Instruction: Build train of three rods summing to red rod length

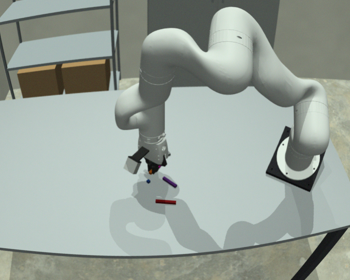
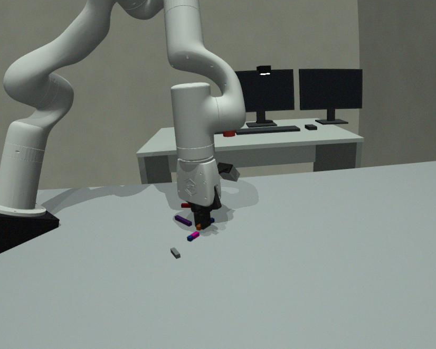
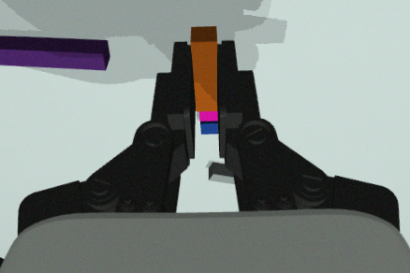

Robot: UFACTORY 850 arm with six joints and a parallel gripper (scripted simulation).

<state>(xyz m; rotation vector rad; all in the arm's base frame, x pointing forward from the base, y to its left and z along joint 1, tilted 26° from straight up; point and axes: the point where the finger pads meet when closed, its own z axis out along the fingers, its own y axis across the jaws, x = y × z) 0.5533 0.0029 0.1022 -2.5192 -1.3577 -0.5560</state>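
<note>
The orange rod is 20 mm below my hand. From my hand the other things lie so: blue rod: 40 mm to the right, 30 mm below, 20 mm behind; magenta rod: 30 mm to the right, 30 mm below, 20 mm behind; purple rod: 60 mm behind, 40 mm to the left, 30 mm below.
</note>
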